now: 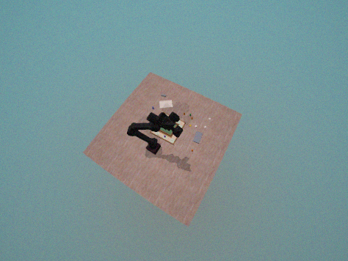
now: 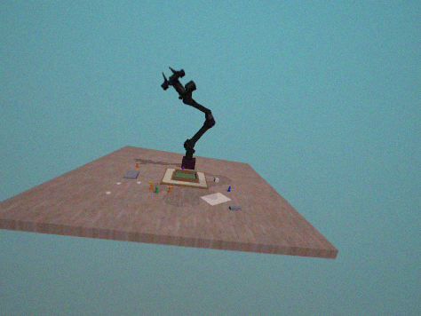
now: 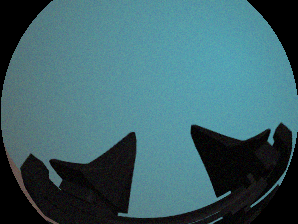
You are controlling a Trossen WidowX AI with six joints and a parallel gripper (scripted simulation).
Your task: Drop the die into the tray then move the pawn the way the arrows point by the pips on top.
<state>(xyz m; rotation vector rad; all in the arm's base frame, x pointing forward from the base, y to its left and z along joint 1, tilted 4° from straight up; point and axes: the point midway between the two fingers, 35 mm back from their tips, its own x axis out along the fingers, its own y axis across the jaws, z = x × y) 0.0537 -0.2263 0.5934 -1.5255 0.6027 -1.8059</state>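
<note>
Now: the white die 68 cm below my gripper tip, 48 cm to the left of it and 13 cm ahead of it. From my gripper tip the other things lie so: purple pawn: 66 cm below, 23 cm to the left, 7 cm ahead; then grey pad: 68 cm below, 28 cm ahead, 5 cm to the right; then green dice tray: 68 cm below, 27 cm to the left, 18 cm ahead.
</note>
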